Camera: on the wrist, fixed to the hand. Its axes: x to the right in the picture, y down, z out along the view.
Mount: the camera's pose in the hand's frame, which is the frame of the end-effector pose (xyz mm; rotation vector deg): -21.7 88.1 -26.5 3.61 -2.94 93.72
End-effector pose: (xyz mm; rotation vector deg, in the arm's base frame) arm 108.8 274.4 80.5 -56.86 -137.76 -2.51
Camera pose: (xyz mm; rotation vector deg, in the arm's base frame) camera 192.3 318.6 77.9 -144.39 -56.02 35.05
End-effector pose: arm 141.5 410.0 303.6 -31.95 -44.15 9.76
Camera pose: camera 149.3 465.8 227.7 -58.00 -10.26 97.68
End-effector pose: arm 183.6 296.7 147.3 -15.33 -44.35 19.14
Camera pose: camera 171.0 365.8 84.1 -46.19 -24.66 108.78
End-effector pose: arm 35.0 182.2 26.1 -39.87 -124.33 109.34
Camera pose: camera 85.6 202.5 -51.1 96.69 44.64 -75.35
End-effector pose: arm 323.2 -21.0 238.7 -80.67 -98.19 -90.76
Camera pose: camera 398.9 -67.4 271.1 -108.39 -9.77 -28.26
